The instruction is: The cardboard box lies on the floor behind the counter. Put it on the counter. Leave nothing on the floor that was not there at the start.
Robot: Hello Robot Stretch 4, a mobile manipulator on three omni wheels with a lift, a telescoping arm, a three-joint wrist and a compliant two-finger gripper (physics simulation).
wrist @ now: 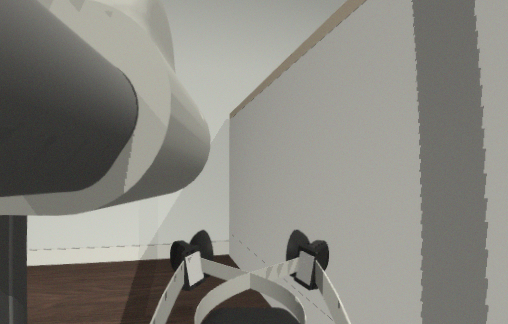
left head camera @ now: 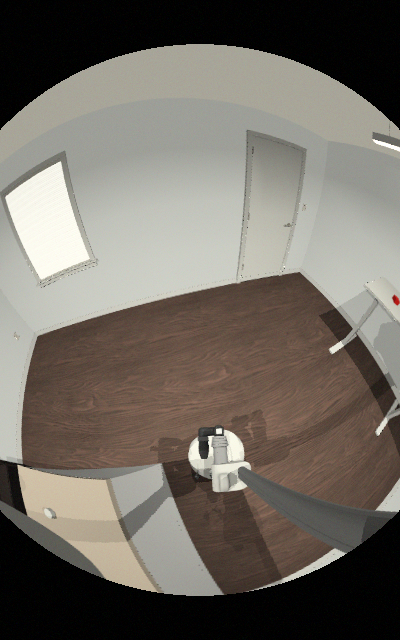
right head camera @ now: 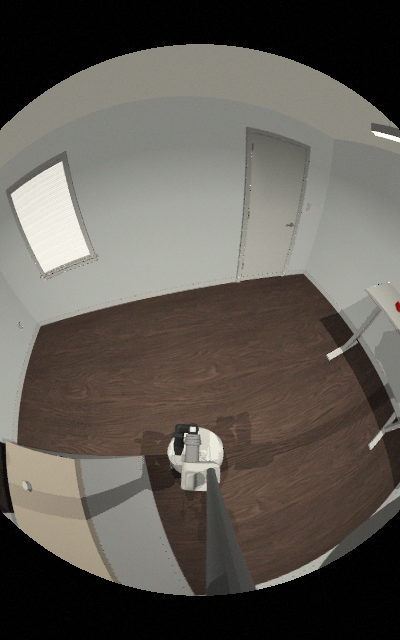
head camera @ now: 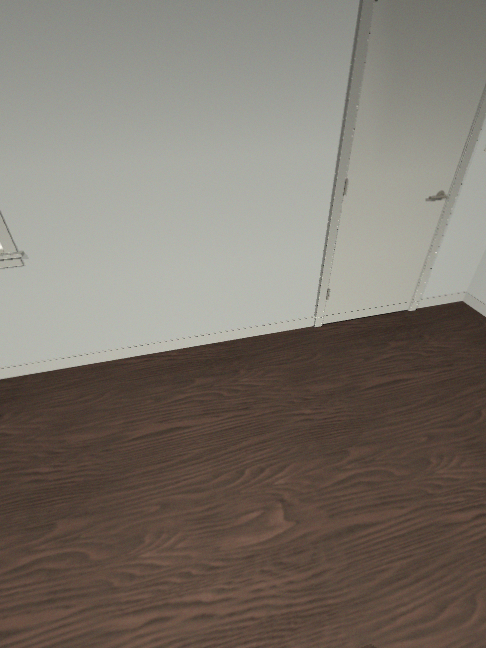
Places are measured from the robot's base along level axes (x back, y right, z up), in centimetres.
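Pixels of known places: gripper, between the fingertips: (wrist: 249, 248) (left head camera: 204, 479) (right head camera: 176, 475).
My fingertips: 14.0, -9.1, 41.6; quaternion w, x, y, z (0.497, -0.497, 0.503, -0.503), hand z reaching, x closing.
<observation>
Behind a point stands the place of what it marks, as x, y, z.
The counter has a tan top and a light grey side. The counter (left head camera: 75, 495) {21.3, -58.8, 88.3} (right head camera: 50, 520) stands at the lower left in both side head views, to the left of my base. In the wrist view the counter's grey side (wrist: 325, 150) {65.5, -29.3, 54.2} fills the right half, with the tan edge of its top above. My gripper (wrist: 249, 248) {14.0, -9.1, 41.6} is open, with nothing between its two dark fingertips, beside and below the top of that side. The cardboard box does not show in these views.
A white table (left head camera: 382, 292) {-83.8, 166.8, 92.3} (right head camera: 385, 297) {-85.1, 169.5, 92.3} with a red object (left head camera: 396, 300) {-69.6, 177.0, 95.9} (right head camera: 398, 306) {-71.1, 176.4, 95.9} stands at the right wall. A small whitish object (left head camera: 49, 513) (right head camera: 26, 485) {37.5, -72.8, 90.7} is on the counter top. A closed door (head camera: 392, 183) {-224.0, 88.6, 99.3} and a window (left head camera: 50, 220) {-161.5, -152.4, 142.2} (right head camera: 52, 220) {-160.9, -154.7, 139.0} are in the far wall.
</observation>
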